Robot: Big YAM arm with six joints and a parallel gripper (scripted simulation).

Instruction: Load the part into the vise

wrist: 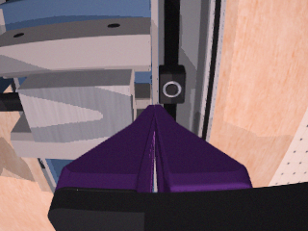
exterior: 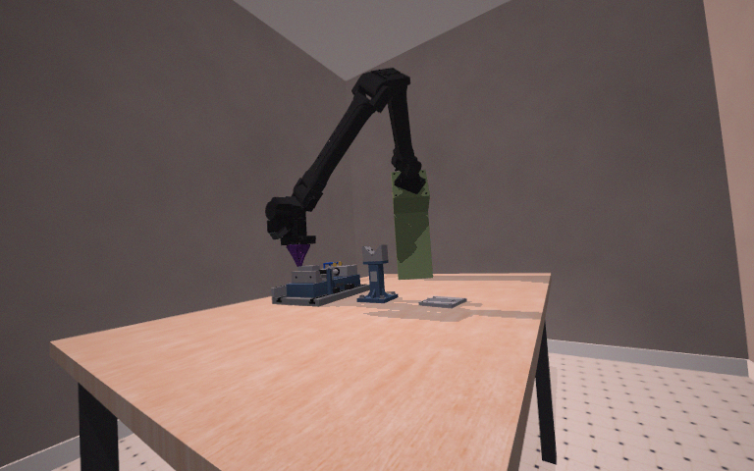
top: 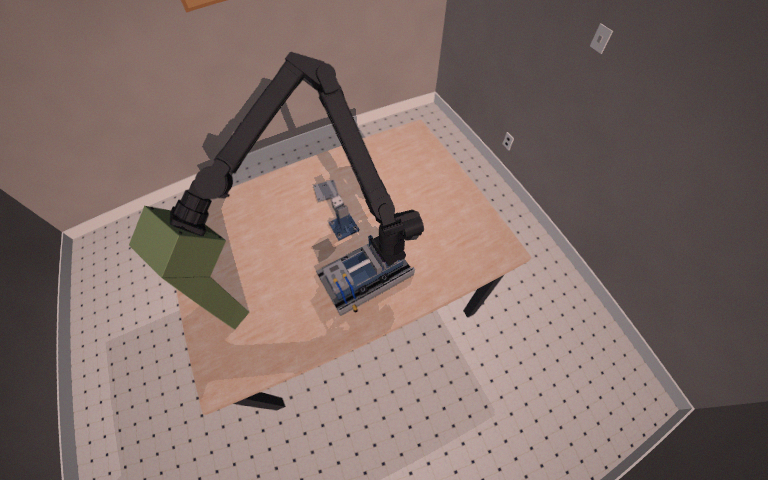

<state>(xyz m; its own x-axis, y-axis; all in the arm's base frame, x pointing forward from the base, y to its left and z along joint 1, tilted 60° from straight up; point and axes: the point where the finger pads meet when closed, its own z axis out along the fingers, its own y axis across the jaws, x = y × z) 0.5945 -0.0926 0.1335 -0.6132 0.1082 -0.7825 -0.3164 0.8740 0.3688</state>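
The part is 2 cm behind my hand, 4 cm to the left of it and 3 cm below it. Also, from my hand: fixed jaw 6 cm to the left, 4 cm below; then work stop rod 5 cm behind, 9 cm to the left, 3 cm below; then moving jaw 6 cm behind, 3 cm to the left, 4 cm below.
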